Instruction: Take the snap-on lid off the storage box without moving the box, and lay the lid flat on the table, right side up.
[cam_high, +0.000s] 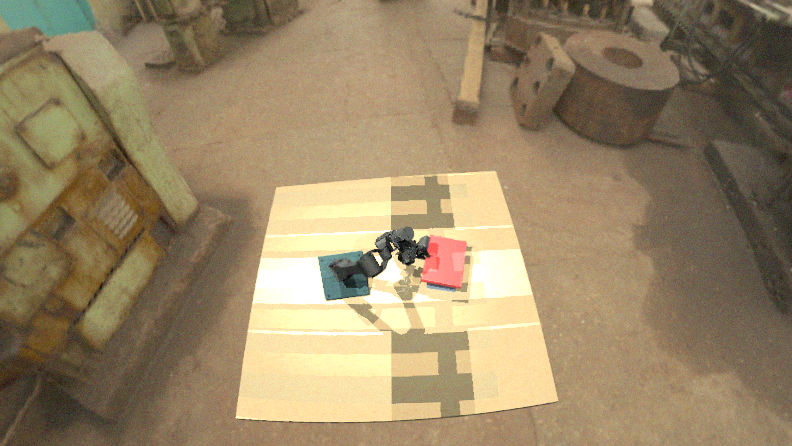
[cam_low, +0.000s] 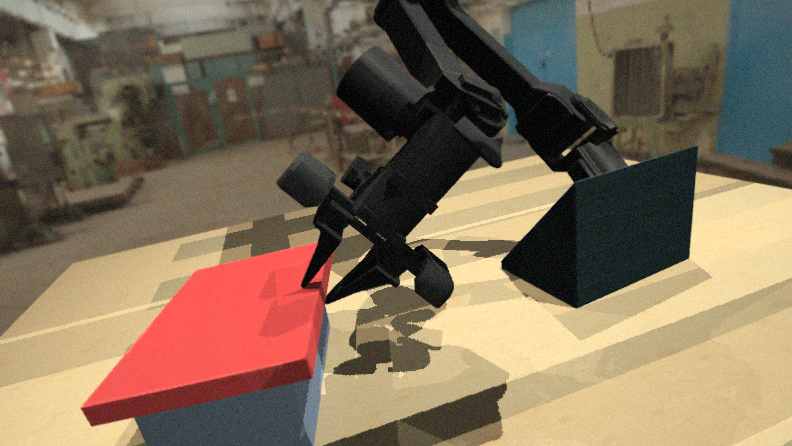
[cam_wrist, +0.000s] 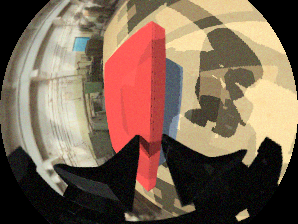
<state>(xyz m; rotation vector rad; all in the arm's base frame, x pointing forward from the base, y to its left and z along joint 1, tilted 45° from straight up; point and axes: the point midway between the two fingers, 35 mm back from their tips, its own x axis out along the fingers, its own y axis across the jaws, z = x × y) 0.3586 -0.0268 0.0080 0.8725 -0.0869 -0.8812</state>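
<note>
My gripper tip is now 7 cm short of the red lid and 3 cm to the left of it. The rest, counted from my gripper tip: storage box: 7 cm ahead, 3 cm to the right, 5 cm below.
</note>
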